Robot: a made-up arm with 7 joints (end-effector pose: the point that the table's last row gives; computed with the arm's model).
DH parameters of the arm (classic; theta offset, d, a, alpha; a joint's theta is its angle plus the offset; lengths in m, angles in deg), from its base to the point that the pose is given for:
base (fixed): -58.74 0 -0.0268 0
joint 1: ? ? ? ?
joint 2: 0 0.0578 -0.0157 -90
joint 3: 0 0.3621 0.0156 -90
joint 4: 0 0.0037 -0.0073 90
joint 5: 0 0.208 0.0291 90
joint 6: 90 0.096 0.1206 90
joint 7: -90 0.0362 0.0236 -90
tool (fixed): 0 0.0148 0 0
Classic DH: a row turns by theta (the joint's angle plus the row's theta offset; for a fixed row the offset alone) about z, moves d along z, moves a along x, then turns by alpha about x.
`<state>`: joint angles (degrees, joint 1 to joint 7).
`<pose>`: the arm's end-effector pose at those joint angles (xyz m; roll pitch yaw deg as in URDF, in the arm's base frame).
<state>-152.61 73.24 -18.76 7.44 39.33 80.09 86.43</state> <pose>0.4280 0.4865 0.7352 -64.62 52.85 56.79</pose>
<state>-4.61 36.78 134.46 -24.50 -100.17 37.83 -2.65</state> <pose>-0.3323 -0.1746 1.1514 -63.23 -0.34 123.27</pose>
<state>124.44 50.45 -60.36 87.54 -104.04 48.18 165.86</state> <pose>0.3768 -0.0079 1.0540 176.22 -63.93 -68.13</pose>
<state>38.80 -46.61 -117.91 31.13 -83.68 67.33 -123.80</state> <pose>0.4393 0.2168 1.0489 -87.06 -18.30 149.84</pose>
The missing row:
joint 1: 58.74 0.5875 0.0091 90
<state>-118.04 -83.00 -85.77 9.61 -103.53 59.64 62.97</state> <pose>-0.3743 -0.5790 0.5837 -129.53 40.04 -174.62</pose>
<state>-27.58 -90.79 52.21 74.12 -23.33 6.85 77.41</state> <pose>0.4756 -0.0556 0.2887 145.68 22.14 44.84</pose>
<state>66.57 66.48 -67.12 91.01 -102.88 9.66 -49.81</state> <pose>0.1945 -0.4582 0.8495 102.23 47.19 128.38</pose>
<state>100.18 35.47 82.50 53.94 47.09 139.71 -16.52</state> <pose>-0.0276 -0.1518 1.0134 -81.87 -1.05 -76.37</pose>
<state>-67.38 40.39 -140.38 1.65 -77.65 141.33 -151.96</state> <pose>-0.1310 0.2547 1.0435 -87.82 -29.60 24.01</pose>
